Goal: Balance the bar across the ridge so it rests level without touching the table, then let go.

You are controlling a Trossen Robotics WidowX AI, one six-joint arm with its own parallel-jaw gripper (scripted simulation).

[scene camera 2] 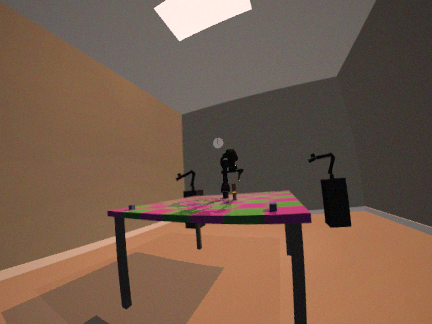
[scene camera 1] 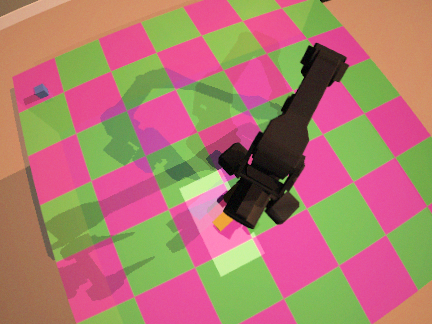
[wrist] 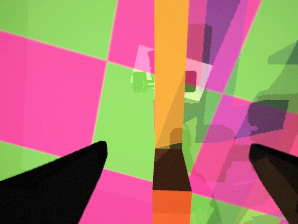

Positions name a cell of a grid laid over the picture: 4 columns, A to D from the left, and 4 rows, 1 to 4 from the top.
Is the gripper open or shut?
Open.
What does the gripper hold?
Nothing.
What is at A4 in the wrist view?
The gripper.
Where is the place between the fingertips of the gripper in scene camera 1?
C3
